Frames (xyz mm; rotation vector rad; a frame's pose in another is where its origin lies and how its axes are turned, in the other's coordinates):
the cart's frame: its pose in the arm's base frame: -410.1 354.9 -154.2 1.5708 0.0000 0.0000
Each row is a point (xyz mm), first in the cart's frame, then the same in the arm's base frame.
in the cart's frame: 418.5 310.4 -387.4
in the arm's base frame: 8.4 742.3 156.2
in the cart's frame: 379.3 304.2 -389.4
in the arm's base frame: -30.8 744.3 150.0
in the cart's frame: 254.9 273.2 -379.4
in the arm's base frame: -155.2 734.3 119.0
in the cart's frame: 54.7 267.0 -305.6
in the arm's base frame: -355.4 660.5 112.8
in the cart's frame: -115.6 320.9 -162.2
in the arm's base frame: -525.7 517.1 166.7
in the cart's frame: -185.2 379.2 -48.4
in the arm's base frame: -595.3 403.3 225.0
